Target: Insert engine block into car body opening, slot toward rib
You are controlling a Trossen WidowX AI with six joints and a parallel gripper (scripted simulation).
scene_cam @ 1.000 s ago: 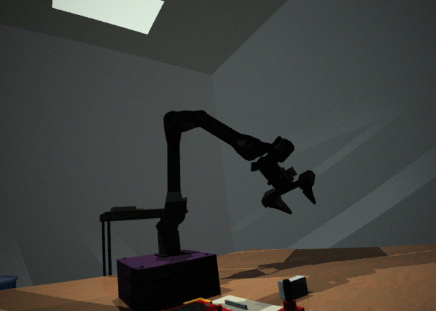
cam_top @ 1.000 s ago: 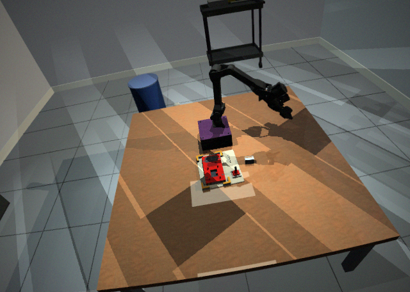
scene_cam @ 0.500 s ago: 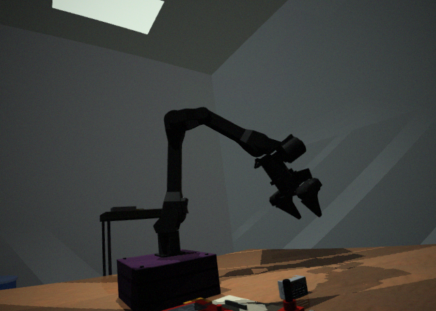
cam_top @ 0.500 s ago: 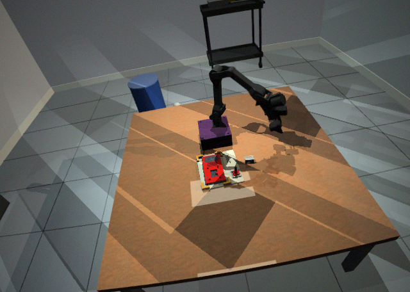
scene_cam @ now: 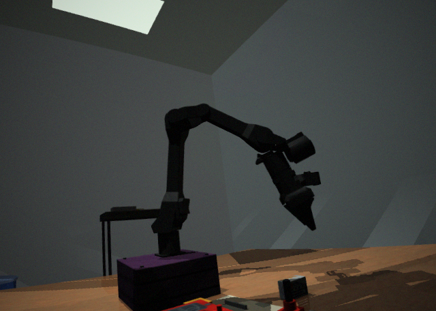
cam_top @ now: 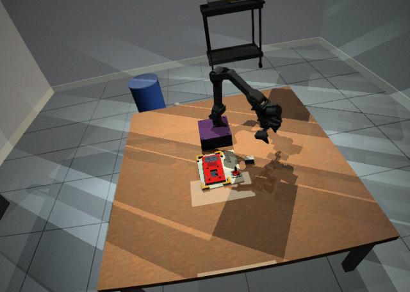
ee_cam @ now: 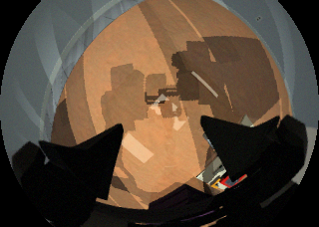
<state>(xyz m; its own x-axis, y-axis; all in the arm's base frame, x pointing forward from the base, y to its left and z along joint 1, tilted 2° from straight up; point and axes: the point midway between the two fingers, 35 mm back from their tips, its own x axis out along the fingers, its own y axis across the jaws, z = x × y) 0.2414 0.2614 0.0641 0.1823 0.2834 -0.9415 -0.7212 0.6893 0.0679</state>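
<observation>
My gripper tip is now 140 mm to the left of the engine block, 110 mm above it and 30 mm short of it.
</observation>
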